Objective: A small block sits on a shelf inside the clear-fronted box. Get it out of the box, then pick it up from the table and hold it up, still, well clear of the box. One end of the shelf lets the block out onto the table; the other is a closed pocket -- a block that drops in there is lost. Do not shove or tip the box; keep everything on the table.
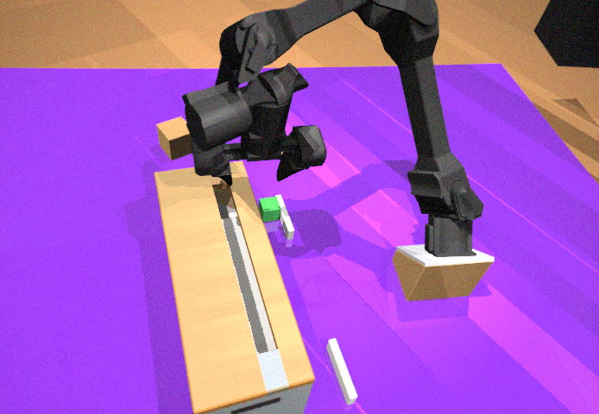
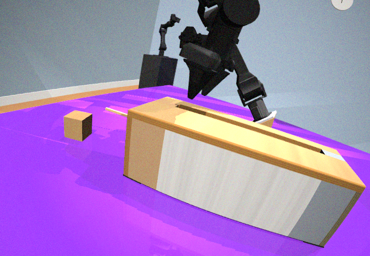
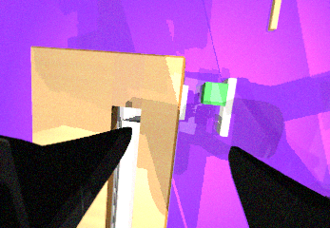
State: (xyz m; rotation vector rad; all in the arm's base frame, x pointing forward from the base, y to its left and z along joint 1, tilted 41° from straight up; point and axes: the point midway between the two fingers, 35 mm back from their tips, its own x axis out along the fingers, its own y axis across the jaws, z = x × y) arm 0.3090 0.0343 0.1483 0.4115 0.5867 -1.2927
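My gripper tip is 30 mm past the green block, 50 mm to the left of it and 130 mm above it. Round my gripper tip: long box: 130 mm to the left, 80 mm below; then thin tan stick: 50 mm behind, 270 mm to the right, 140 mm below.
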